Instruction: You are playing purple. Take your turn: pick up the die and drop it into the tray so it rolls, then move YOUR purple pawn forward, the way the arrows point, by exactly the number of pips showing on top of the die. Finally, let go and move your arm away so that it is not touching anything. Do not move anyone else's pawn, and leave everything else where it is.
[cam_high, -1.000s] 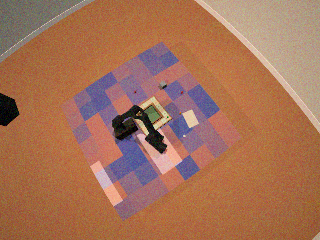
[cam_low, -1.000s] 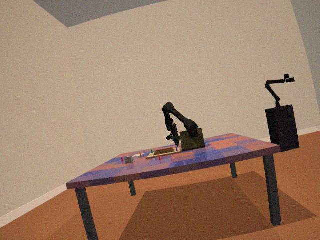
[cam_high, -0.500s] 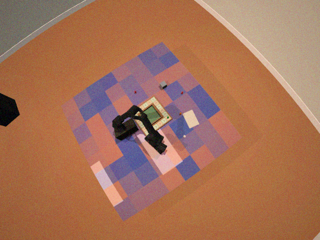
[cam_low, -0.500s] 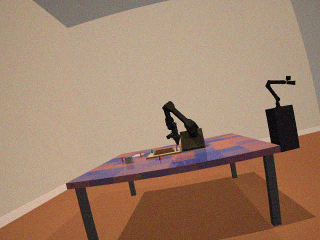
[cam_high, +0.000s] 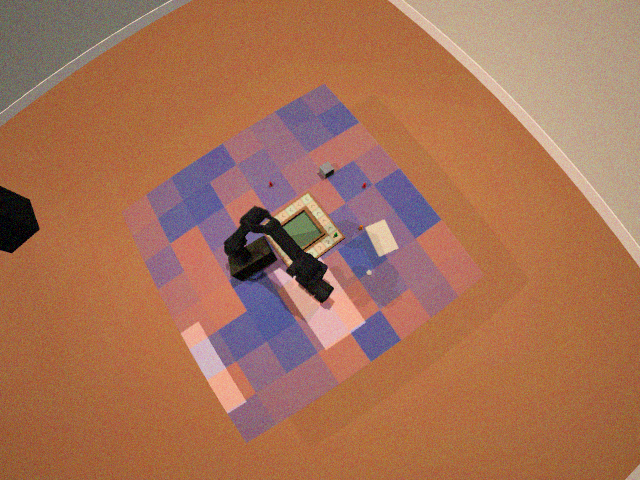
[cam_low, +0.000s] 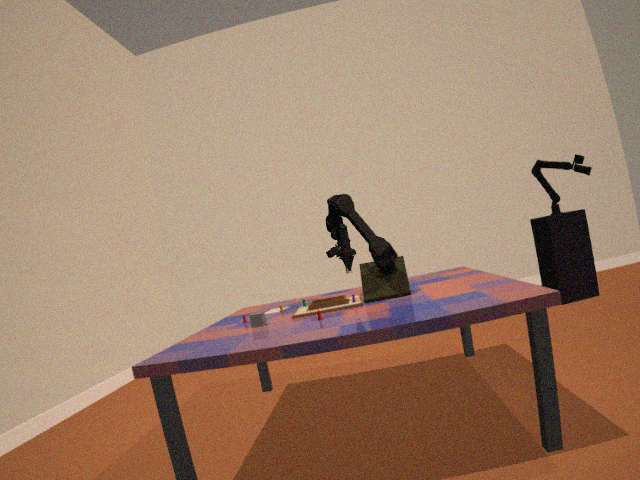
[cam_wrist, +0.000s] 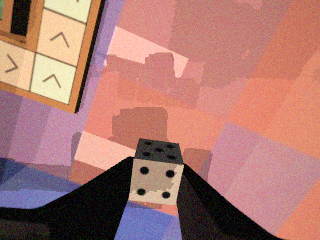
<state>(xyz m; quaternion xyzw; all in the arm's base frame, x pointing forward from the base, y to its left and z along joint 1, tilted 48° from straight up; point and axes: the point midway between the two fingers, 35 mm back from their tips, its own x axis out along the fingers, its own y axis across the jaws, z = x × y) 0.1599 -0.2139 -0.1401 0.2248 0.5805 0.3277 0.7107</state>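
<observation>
The purple pawn is 30 cm to the left of my gripper tip and 10 cm below it. The rest, counted from my gripper tip: white round piece 24 cm ahead, 12 cm below, 10 cm to the right; white die right at my gripper tip; green pawn 22 cm ahead, 13 cm to the left, 10 cm below.
</observation>
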